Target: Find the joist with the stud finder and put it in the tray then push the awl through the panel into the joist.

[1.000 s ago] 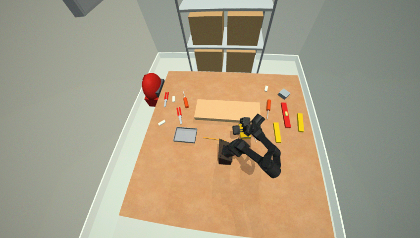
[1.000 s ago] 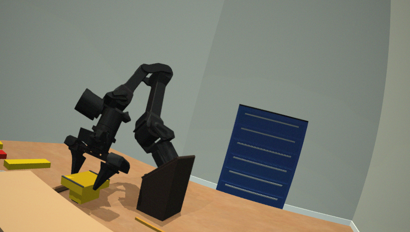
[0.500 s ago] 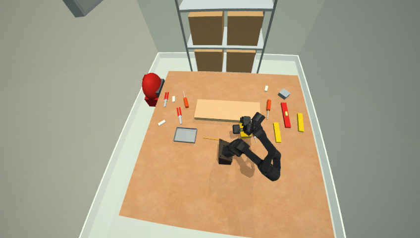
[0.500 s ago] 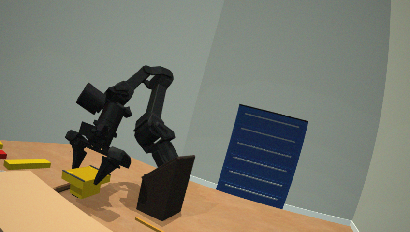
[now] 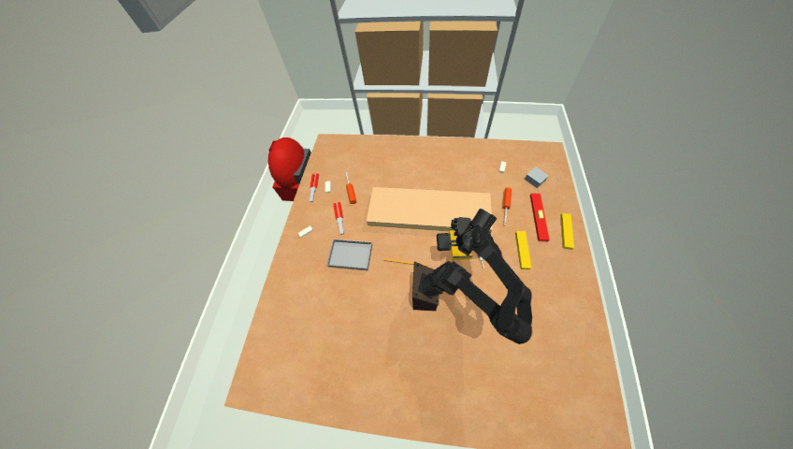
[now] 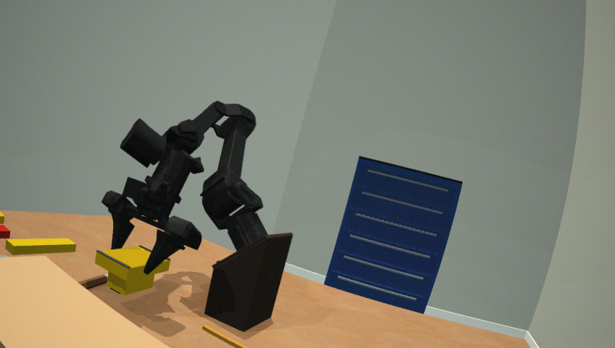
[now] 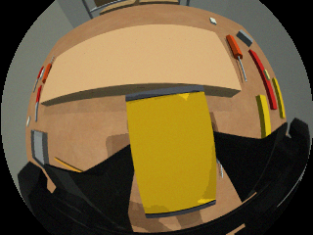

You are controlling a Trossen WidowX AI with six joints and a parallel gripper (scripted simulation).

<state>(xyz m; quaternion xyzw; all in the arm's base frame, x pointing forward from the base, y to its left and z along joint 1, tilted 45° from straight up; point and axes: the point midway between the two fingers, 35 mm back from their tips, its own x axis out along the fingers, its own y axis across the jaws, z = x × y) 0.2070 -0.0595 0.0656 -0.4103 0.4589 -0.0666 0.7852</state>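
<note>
The awl lies 1 cm behind my gripper tip, 9 cm to the right of it and 7 cm below it. The rest, counted from my gripper tip: red level 22 cm ahead, 32 cm to the right, 6 cm below; yellow stud finder 3 cm below; grey tray 12 cm behind, 42 cm to the left, 6 cm below.
</note>
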